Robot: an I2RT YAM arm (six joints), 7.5 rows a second.
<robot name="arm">
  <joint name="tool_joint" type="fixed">
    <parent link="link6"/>
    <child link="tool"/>
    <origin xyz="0 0 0" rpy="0 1.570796 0"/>
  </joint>
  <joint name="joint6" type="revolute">
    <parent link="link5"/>
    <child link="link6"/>
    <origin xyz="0.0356 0 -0.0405" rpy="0 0 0"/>
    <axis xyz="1 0 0"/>
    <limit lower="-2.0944" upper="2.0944"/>
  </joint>
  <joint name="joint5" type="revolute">
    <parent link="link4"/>
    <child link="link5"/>
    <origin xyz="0.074 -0.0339 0.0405" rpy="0 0 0"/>
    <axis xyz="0 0 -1"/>
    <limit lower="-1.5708" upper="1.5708"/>
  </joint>
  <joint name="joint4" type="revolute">
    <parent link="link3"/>
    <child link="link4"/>
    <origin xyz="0.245 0.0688 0.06" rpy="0 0 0"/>
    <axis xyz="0 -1 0"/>
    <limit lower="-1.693" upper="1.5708"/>
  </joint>
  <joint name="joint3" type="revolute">
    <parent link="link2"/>
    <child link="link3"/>
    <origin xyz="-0.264 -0.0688 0" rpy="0 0 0"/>
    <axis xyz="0 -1 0"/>
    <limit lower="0" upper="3.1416"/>
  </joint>
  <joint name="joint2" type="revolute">
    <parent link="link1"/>
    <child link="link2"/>
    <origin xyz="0.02 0.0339 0.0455" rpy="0 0 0"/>
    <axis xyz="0 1 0"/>
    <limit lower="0" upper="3.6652"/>
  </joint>
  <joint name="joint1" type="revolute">
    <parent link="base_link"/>
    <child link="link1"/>
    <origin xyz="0 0 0.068" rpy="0 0 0"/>
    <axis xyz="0 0 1"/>
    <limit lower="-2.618" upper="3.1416"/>
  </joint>
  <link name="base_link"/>
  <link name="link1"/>
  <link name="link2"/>
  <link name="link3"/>
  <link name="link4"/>
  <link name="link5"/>
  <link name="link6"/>
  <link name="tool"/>
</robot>
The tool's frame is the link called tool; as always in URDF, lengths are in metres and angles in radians.
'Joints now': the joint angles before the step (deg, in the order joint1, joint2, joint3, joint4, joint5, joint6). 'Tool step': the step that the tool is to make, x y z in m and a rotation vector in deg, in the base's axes. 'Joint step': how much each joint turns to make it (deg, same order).
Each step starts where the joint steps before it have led.
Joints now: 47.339, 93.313, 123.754, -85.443, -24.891, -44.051
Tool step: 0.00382, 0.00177, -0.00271, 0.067, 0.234, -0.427
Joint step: -0.343, 0.289, -0.541, 0.809, -0.130, 0.213
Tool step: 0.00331, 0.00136, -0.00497, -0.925, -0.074, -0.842
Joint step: -0.195, 0.014, -1.277, 0.731, 0.932, 0.156
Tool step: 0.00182, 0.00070, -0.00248, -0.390, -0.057, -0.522
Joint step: -0.115, -0.008, -0.678, 0.497, 0.485, 0.177
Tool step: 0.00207, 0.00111, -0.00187, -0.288, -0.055, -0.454
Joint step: -0.103, 0.193, -0.297, 0.386, 0.394, 0.170
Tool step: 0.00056, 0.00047, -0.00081, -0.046, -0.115, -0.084
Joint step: 0.000, -0.019, -0.270, 0.299, 0.142, 0.005
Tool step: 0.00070, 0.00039, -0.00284, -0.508, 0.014, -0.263
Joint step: 0.001, -0.170, -0.892, 0.355, 0.429, 0.032
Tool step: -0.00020, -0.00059, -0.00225, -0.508, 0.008, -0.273
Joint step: -0.002, -0.355, -0.913, 0.198, 0.436, 0.038
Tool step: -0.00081, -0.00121, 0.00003, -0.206, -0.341, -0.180
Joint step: 0.000, -0.350, -0.360, 0.069, 0.424, -0.070
